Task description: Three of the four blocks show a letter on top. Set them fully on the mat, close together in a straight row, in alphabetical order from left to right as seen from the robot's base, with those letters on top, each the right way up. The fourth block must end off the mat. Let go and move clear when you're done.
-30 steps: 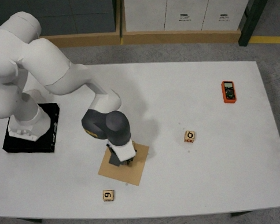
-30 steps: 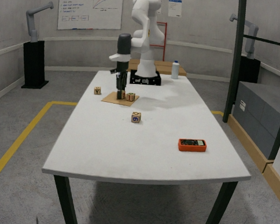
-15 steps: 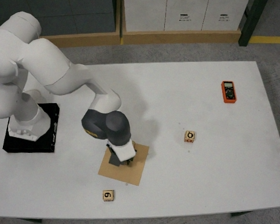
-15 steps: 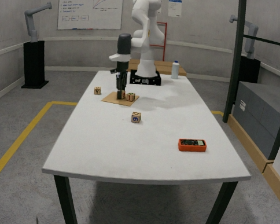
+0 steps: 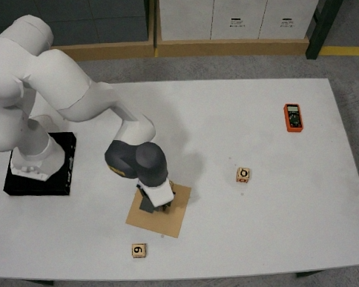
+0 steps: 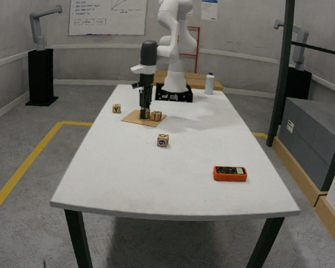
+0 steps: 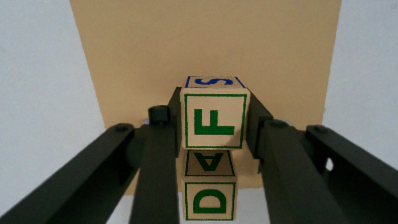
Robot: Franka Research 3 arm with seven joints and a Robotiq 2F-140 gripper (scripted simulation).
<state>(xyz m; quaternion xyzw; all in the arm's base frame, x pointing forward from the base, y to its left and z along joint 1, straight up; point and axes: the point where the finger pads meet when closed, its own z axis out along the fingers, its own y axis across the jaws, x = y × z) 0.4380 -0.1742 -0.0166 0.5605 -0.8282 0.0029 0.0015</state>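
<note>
The tan mat lies 40 mm below my hand. Round my hand: orange multimeter 580 mm ahead, 370 mm to the left, 20 mm below; block 60 mm to the left, 30 mm ahead, 10 mm below; white bottle 630 mm behind, 450 mm to the left, 40 mm above.
</note>
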